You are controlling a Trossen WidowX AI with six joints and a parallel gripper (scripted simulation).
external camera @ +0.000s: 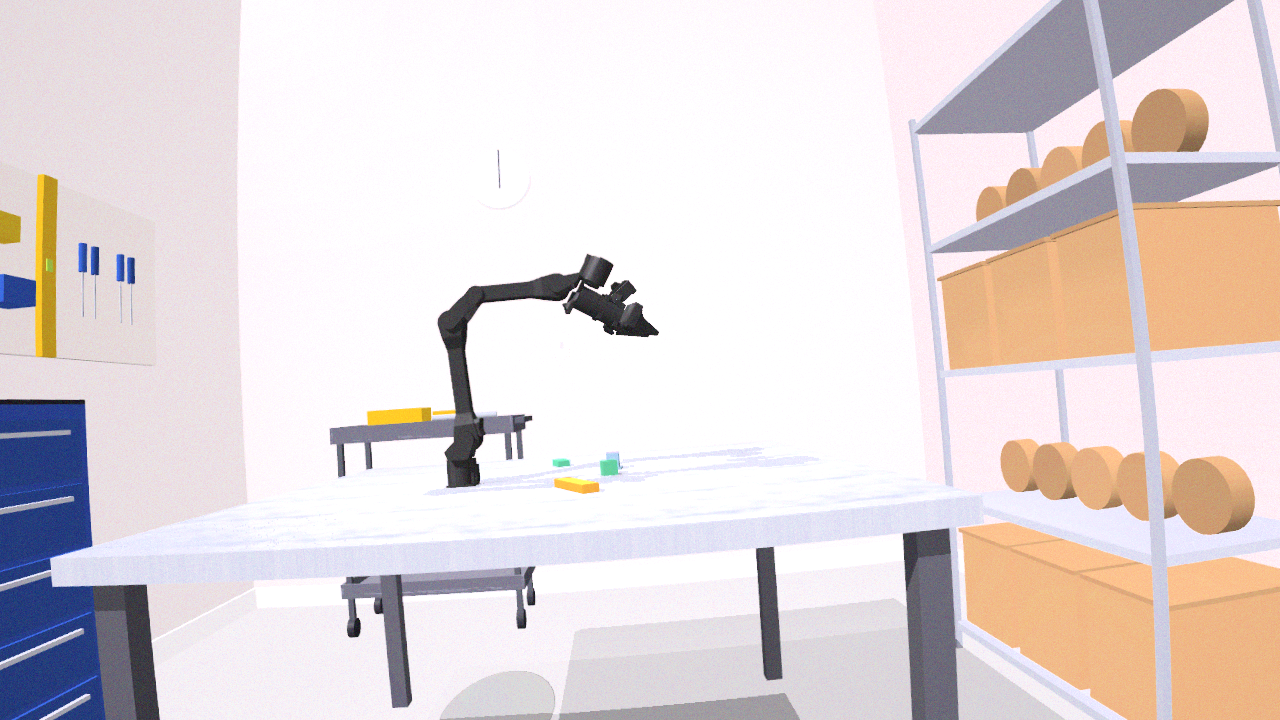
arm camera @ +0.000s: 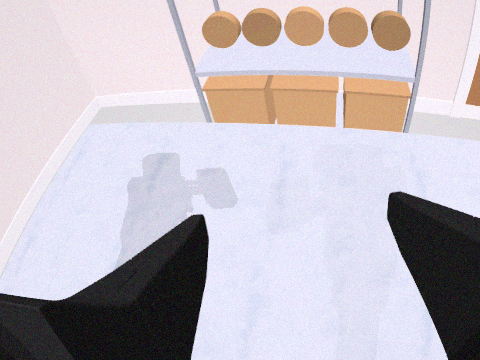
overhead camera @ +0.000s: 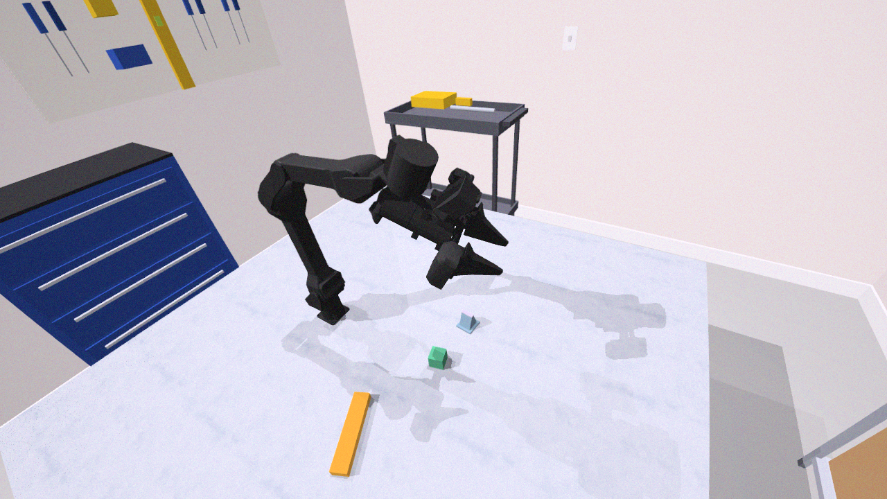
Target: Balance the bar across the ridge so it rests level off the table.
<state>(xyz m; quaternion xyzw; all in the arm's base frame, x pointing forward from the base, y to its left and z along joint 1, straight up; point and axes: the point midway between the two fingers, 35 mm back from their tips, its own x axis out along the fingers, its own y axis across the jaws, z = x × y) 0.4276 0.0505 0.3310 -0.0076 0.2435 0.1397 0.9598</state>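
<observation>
Right now the orange bar is 310 mm below my gripper tip, 260 mm to the right of it and 190 mm behind it. From my gripper tip the other things lie so: green cube: 300 mm below, 130 mm behind, 50 mm to the right.
</observation>
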